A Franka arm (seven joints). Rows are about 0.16 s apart.
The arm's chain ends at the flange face. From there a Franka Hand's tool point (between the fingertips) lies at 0.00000 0.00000 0.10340 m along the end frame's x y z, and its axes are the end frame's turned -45 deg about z.
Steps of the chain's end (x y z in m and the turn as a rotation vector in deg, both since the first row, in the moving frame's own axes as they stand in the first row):
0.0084, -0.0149, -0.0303, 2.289, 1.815, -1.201
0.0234, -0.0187, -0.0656, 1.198, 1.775, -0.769
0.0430, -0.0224, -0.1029, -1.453, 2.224, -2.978
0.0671, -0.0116, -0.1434, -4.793, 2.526, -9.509
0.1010, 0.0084, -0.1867, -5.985, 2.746, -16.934
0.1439, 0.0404, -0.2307, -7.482, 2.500, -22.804
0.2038, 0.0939, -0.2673, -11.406, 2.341, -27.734
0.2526, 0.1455, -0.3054, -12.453, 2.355, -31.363
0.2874, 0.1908, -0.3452, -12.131, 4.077, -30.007
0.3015, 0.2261, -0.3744, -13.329, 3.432, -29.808
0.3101, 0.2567, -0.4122, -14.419, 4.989, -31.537
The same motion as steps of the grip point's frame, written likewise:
0.0217, -0.0053, -0.0304, 0.335, 2.902, -1.201
0.0336, 0.0040, -0.0657, -0.408, 2.102, -0.769
0.0473, 0.0192, -0.1030, -2.600, 0.545, -2.978
0.0535, 0.0488, -0.1439, -5.175, -1.603, -9.509
0.0630, 0.0889, -0.1874, -6.174, -2.290, -16.934
0.0695, 0.1439, -0.2317, -7.058, -3.523, -22.804
0.0708, 0.2300, -0.2694, -9.721, -6.410, -27.734
0.0686, 0.3027, -0.3079, -10.471, -7.140, -31.363
0.0638, 0.3603, -0.3477, -11.461, -5.695, -30.007
0.0468, 0.3965, -0.3773, -11.852, -6.998, -29.808
0.0331, 0.4272, -0.4158, -13.724, -6.668, -31.537

